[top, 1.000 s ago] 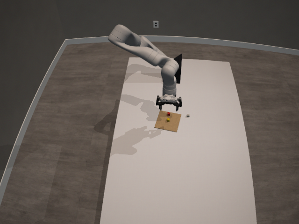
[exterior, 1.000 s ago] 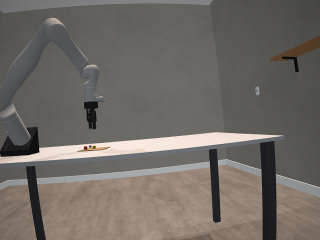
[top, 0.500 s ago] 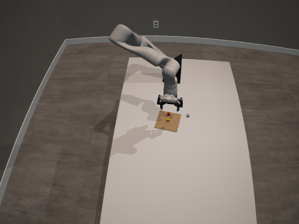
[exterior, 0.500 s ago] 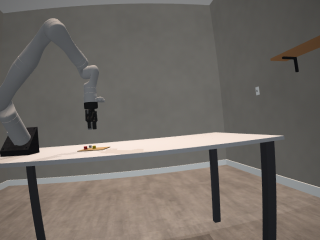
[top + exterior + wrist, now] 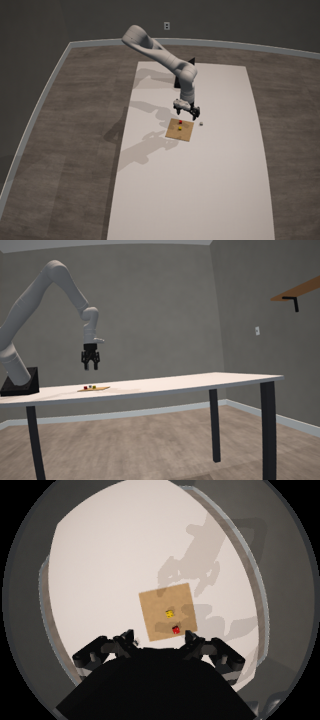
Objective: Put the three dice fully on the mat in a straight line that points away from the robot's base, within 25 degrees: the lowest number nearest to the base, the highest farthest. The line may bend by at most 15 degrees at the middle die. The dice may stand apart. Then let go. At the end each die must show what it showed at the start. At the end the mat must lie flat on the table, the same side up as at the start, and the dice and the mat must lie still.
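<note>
The white die is 20 mm behind my hand, 100 mm to the left of it and 100 mm below it. Also, from my hand: yellow die (10 mm ahead, 30 mm to the right, 100 mm below); then square mat (10 mm ahead, 30 mm to the right, 110 mm below); then red die (40 mm behind, 30 mm to the right, 100 mm below).
</note>
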